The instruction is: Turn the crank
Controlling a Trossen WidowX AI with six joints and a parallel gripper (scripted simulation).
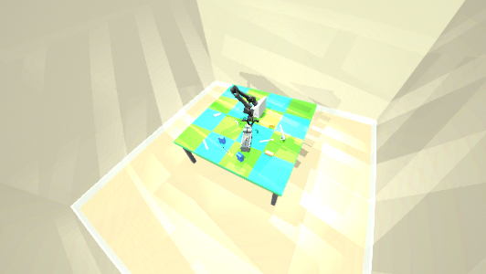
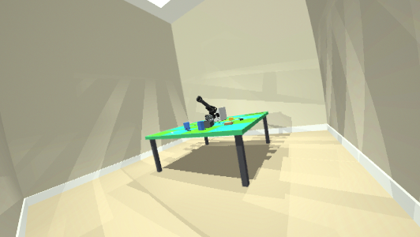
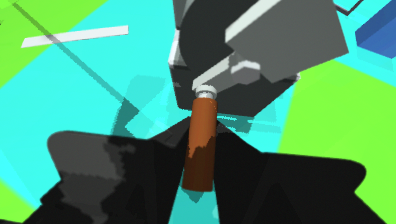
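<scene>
My gripper tip is 190 mm short of the red pointer, 60 mm to the right of it and 40 mm below it. Round my gripper tip: orange piece 190 mm to the left, 170 mm behind, 20 mm below; crank handle 20 mm behind, 20 mm above, 10 mm to the right; black L-shaped key 340 mm ahead, 120 mm to the right, 30 mm below.
</scene>
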